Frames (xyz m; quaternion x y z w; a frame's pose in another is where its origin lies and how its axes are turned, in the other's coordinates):
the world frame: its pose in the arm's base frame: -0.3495 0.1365 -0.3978 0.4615 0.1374 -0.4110 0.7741
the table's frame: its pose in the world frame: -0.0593 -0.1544 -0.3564 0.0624 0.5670 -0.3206 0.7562
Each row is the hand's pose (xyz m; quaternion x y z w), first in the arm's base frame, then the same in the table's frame.
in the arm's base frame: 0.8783 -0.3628 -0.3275 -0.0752 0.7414 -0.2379 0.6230
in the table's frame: -0.8042 1.2139 0.5945 -0.4599 -0.3196 -0.3766 0.7379
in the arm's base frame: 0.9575 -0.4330 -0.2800 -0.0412 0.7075 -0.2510 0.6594
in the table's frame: -0.8887 1.2837 0.6326 -0.4503 -0.3529 -0.3276 0.7519
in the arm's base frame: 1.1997 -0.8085 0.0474 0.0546 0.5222 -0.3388 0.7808
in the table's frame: -1.3878 1.4768 0.7757 -0.3732 -0.5201 -0.1485 0.7538
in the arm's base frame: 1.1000 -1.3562 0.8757 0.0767 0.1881 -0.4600 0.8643
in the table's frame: -2.3708 1.3091 0.7371 -0.2317 -0.7559 0.0455 0.6106
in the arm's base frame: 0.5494 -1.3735 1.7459 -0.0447 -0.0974 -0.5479 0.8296
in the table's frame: -3.0547 0.7606 0.1966 -0.1077 -0.9205 0.0911 0.3644
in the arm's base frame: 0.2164 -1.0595 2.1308 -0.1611 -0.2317 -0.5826 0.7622
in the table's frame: -3.1682 0.4695 -0.3133 -0.0444 -0.9782 0.0597 0.1941
